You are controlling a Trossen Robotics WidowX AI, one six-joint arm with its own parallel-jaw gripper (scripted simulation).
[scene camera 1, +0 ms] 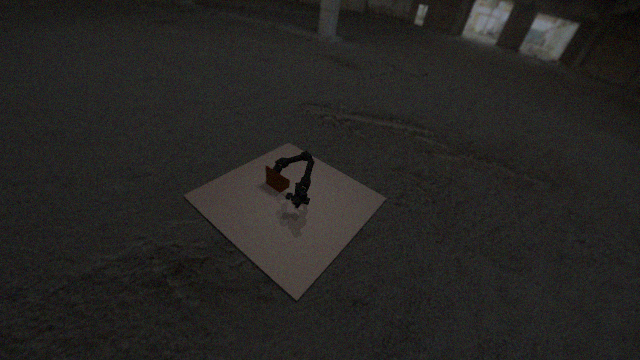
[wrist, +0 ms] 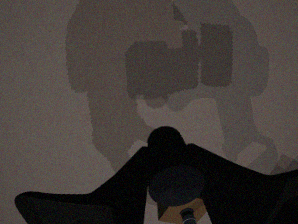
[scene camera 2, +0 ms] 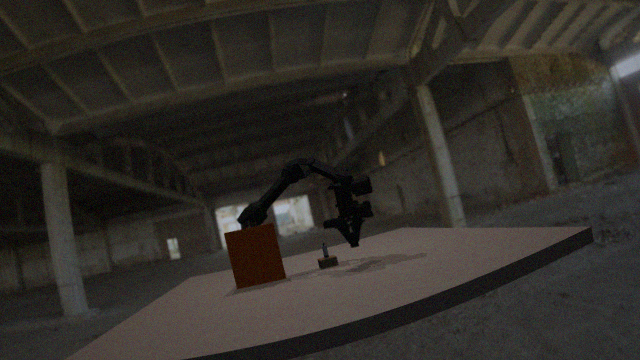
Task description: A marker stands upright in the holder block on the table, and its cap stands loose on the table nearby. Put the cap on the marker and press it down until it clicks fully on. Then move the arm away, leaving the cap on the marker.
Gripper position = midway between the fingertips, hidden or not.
My gripper (scene camera 2: 354,242) holds a dark cap (wrist: 174,177).
